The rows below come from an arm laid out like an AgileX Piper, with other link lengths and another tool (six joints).
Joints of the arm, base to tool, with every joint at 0 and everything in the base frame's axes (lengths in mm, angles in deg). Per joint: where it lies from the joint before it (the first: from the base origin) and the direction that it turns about. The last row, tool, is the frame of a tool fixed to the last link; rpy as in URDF.
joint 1: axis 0 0 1 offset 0.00 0.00 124.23
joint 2: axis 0 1 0 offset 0.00 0.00 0.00
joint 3: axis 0 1 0 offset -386.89 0.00 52.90
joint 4: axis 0.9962 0 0.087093 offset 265.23 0.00 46.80
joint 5: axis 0 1 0 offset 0.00 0.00 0.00
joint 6: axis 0.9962 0 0.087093 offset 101.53 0.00 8.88
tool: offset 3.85 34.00 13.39 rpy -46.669 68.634 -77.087
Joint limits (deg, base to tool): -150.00..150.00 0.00..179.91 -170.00..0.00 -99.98..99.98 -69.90..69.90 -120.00..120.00
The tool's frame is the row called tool.
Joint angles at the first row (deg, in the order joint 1, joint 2, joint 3, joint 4, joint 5, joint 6):
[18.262 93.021 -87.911 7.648 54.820 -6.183]
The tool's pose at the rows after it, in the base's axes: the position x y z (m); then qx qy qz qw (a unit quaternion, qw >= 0):
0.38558 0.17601 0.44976 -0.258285 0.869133 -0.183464 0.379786
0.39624 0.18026 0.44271 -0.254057 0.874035 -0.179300 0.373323
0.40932 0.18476 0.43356 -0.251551 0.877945 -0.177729 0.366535
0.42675 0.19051 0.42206 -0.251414 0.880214 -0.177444 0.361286
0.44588 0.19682 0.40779 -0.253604 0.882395 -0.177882 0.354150
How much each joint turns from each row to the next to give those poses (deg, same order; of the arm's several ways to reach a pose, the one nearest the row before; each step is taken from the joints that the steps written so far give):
[0.000 1.662 -1.276 0.384 0.001 0.000]
[0.045 1.759 -0.888 0.404 -0.263 0.639]
[0.020 2.166 -1.165 0.131 -0.310 0.495]
[0.001 2.910 -1.888 0.063 -0.424 0.131]
[0.000 3.343 -2.264 -0.001 -0.186 -0.027]

